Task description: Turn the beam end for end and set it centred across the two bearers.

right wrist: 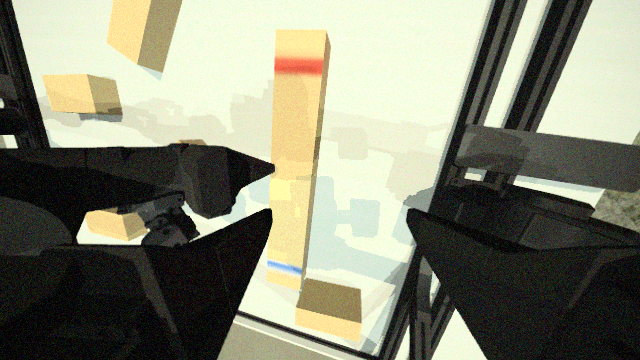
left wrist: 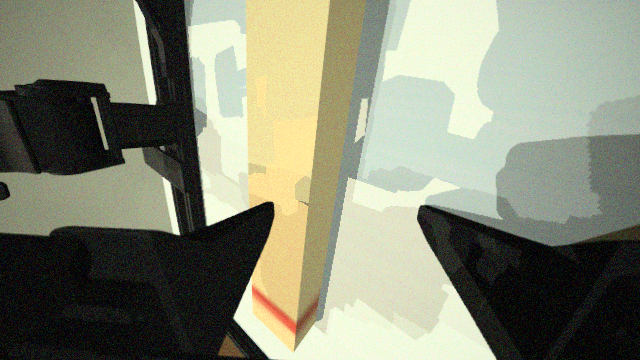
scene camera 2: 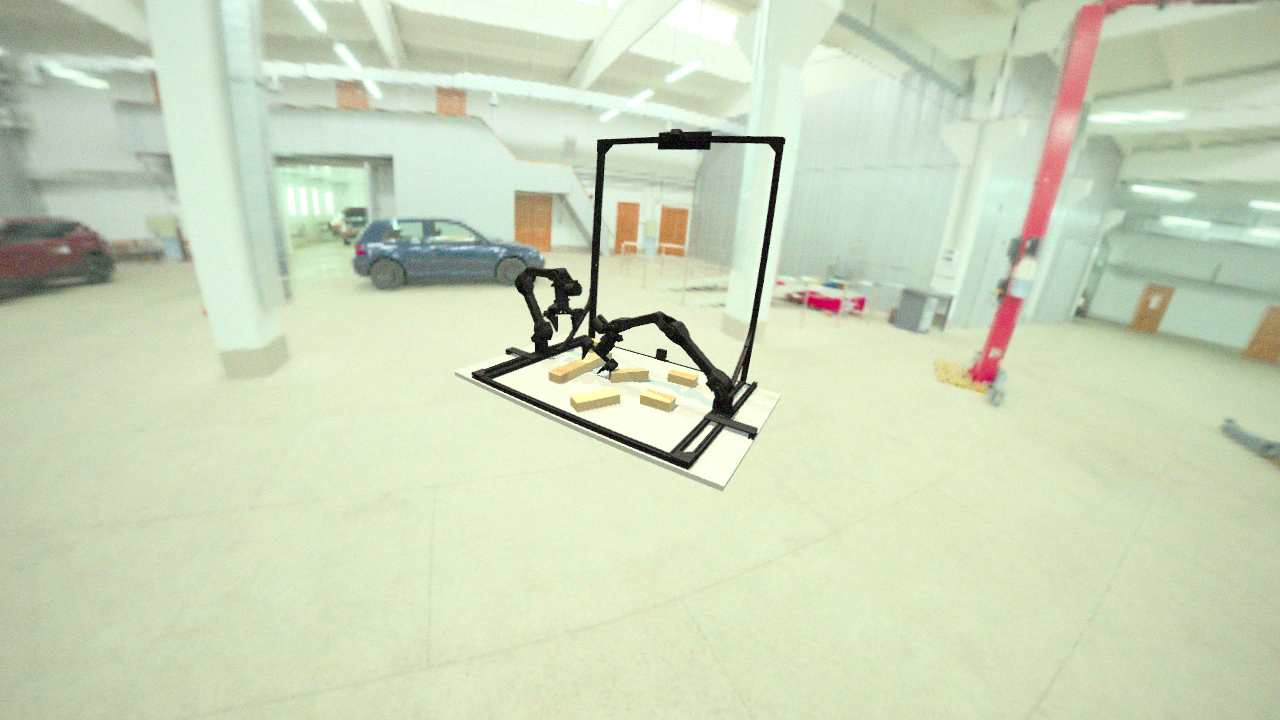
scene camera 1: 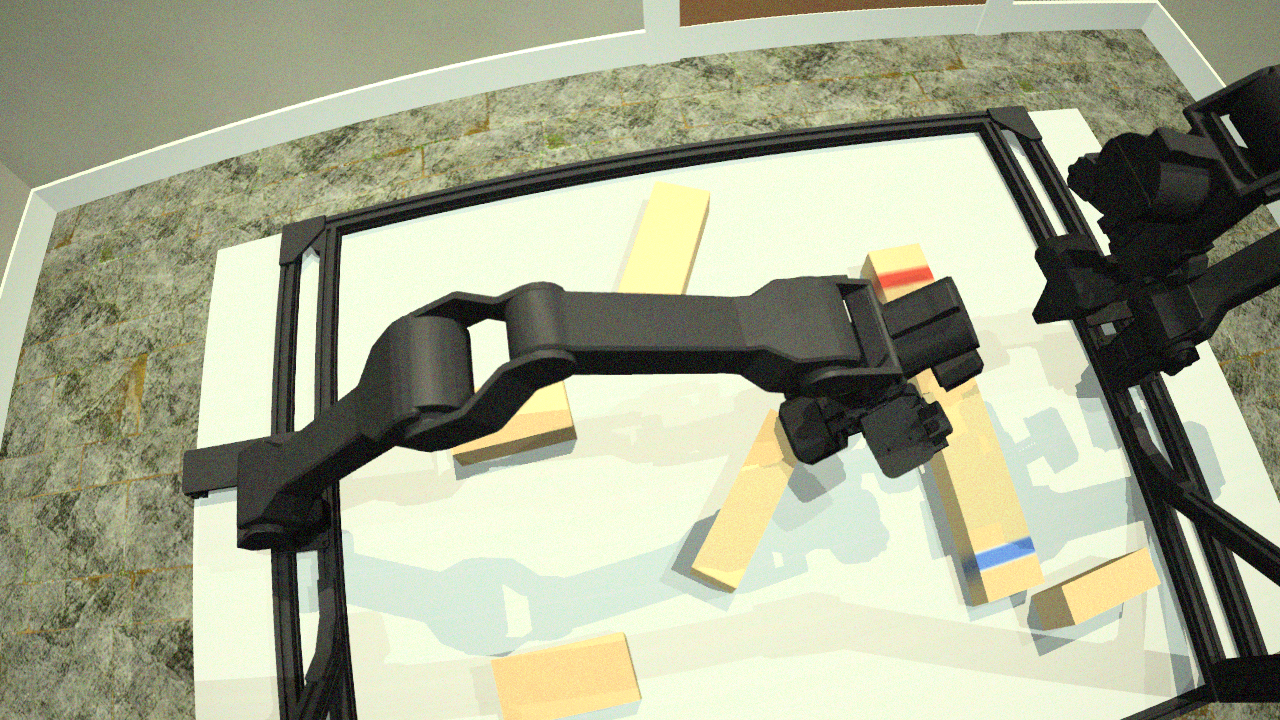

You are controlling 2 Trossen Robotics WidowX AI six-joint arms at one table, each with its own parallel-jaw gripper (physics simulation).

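Places are measured from the left arm's base along level axes (x ahead, y left, z up), in millimetres.
Pixels of known places: left gripper, fingertip midpoint: [right wrist: 258,164] [left wrist: 345,210] [scene camera 2: 589,366]; right gripper, fingertip midpoint: [right wrist: 339,214] [scene camera 2: 565,331]; left arm's base, origin of the base link: [right wrist: 19,122] [scene camera 2: 722,411] [scene camera 1: 301,520]; right arm's base, origin of the base link: [right wrist: 469,203] [left wrist: 169,125] [scene camera 2: 541,352] [scene camera 1: 1127,359].
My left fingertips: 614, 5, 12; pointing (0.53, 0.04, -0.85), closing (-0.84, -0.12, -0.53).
Ahead of a thing's pixels: the offset from my left fingertips to its top centre, as dx, dy, dz.
The long wooden beam @[+56, -18, +6] [scene camera 1: 984,465] [scene camera 2: 572,368] [left wrist: 285,150] [right wrist: 295,120] lies on the table, its red-banded end at the back and its blue-banded end at the front in scene camera 1. Two short, similar blocks, apparently the bearers, lie roughly parallel at the left: one @[-380, +69, +6] [scene camera 1: 523,437] [scene camera 2: 657,400] partly behind the left arm, one @[-362, -193, +6] [scene camera 1: 563,676] [scene camera 2: 682,378] nearer the front. My left gripper [scene camera 1: 856,438] [scene camera 2: 597,360] [left wrist: 345,210] is open above the beam, one fingertip over it and the other beside it. My right gripper [scene camera 1: 1078,344] [scene camera 2: 563,320] [right wrist: 339,214] is open and high, to the right of the beam in scene camera 1.
A block @[-197, +217, +6] [scene camera 1: 666,237] [scene camera 2: 595,400] [right wrist: 145,35] lies at the back. A slanting block @[-167, -60, +13] [scene camera 1: 742,510] [scene camera 2: 629,375] lies left of the beam. A small block @[+147, -231, +31] [scene camera 1: 1096,586] [right wrist: 329,310] lies beside the blue-banded end. A black frame [scene camera 1: 662,159] borders the table.
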